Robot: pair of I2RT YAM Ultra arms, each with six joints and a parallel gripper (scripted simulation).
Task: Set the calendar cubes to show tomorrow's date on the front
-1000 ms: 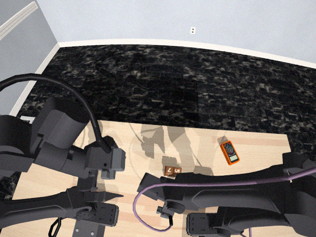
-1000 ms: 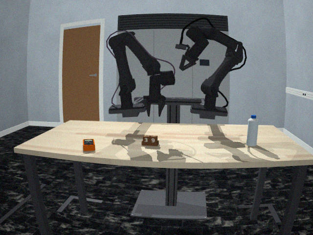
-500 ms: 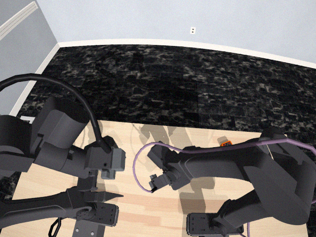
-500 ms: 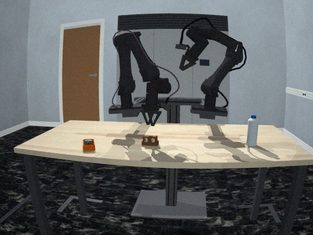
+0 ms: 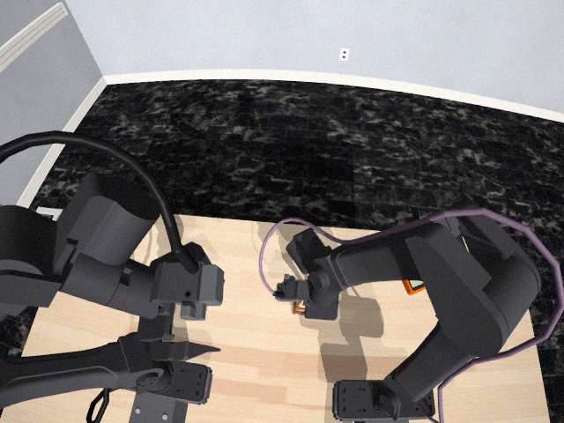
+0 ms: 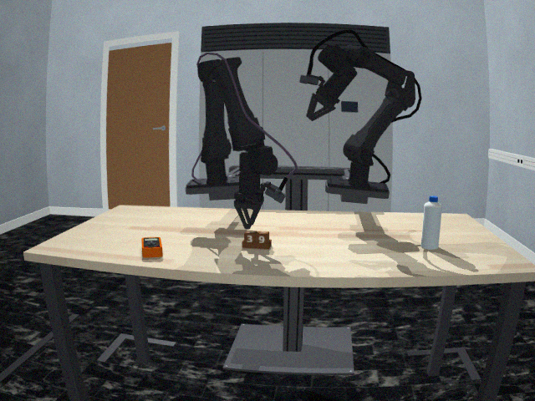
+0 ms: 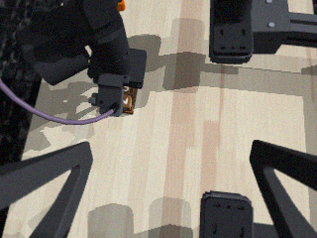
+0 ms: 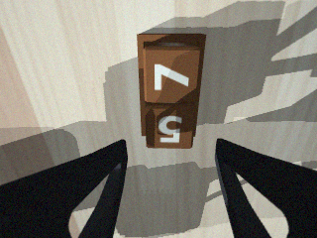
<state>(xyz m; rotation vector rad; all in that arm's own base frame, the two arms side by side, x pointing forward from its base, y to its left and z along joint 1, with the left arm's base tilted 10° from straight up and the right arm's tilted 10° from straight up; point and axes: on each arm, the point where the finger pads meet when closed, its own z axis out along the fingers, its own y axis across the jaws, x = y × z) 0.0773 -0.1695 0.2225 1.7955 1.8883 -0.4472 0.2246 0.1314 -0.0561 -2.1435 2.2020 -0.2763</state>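
Right now the cube is 40 mm below my right hand. The rest, counted from my right hand: brown tray 60 mm below, 20 mm to the left; orange multimeter 260 mm to the right, 110 mm ahead, 50 mm below.
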